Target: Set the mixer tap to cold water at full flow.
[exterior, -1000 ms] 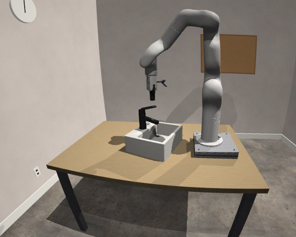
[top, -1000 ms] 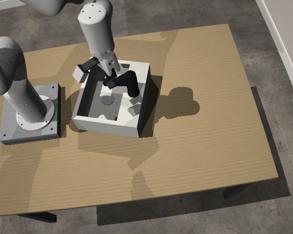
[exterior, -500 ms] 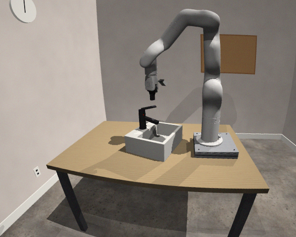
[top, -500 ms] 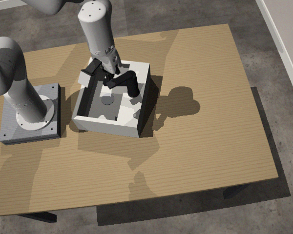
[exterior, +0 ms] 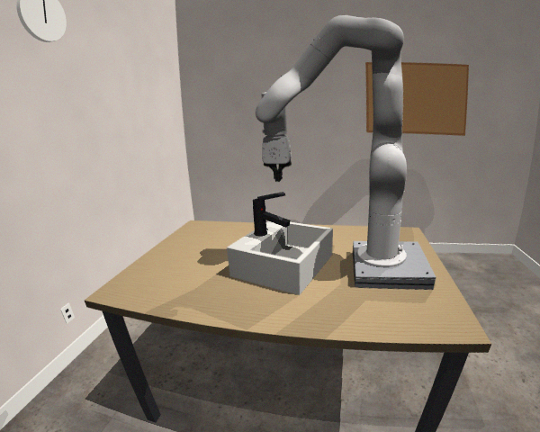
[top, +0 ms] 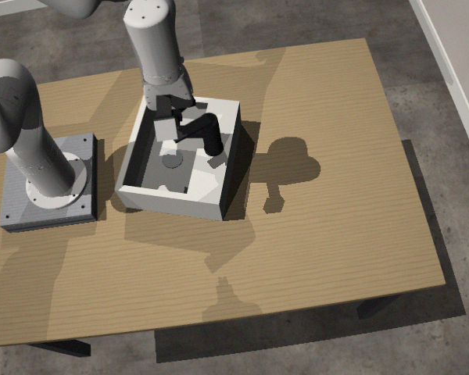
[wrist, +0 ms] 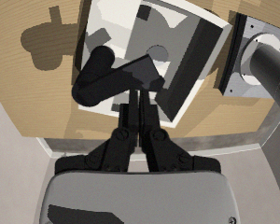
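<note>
Right now my hand is 3 cm short of the lever, 1 cm to the right of it and 8 cm above it. Also, from my hand: white sink basin (4 cm behind, 7 cm to the left, 31 cm below).
</note>
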